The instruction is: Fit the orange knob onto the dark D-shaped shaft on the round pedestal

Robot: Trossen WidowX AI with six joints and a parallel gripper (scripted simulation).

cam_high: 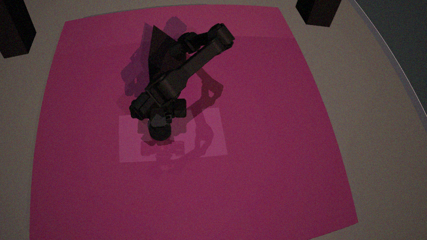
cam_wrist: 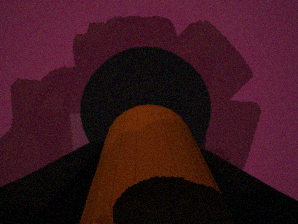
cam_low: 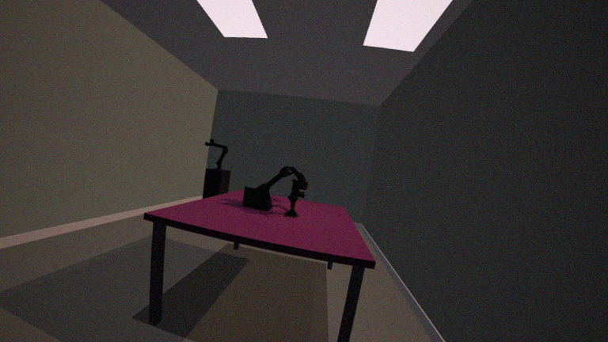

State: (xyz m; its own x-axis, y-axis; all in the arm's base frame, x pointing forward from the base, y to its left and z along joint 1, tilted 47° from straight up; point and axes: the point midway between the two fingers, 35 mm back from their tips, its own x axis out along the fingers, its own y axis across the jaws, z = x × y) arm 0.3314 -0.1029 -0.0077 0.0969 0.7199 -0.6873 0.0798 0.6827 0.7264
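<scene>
Now: gripper tip 2 cm below the orange knob. Round my gripper tip: dark round pedestal 4 cm below.
</scene>
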